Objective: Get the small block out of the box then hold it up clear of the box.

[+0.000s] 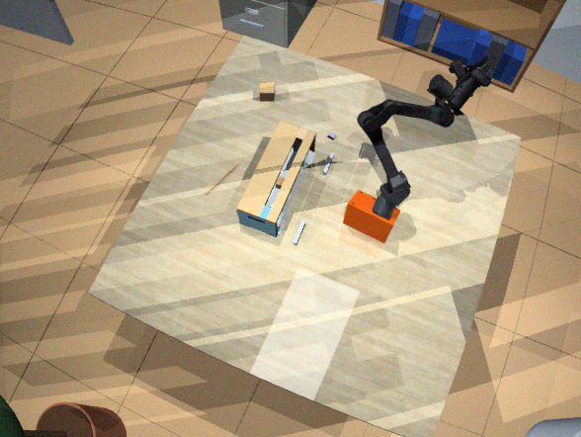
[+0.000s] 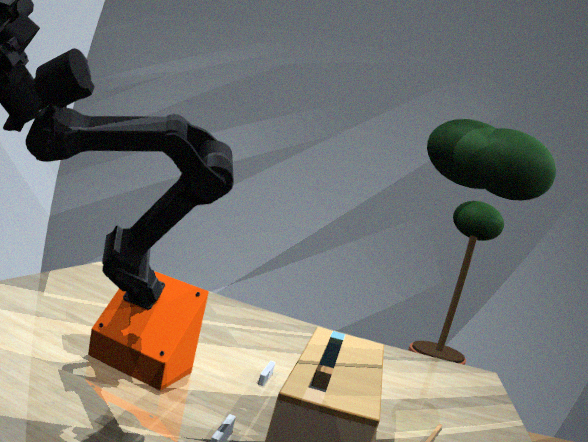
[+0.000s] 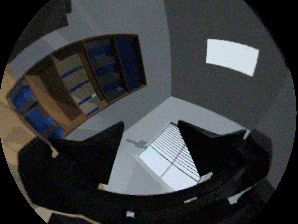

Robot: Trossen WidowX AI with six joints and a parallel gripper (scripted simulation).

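My gripper tip is now 480 mm short of the box, 490 mm to the right of it and 480 mm above it. The rest, counted from my gripper tip: thin stick: 720 mm ahead, 560 mm to the left, 540 mm below.
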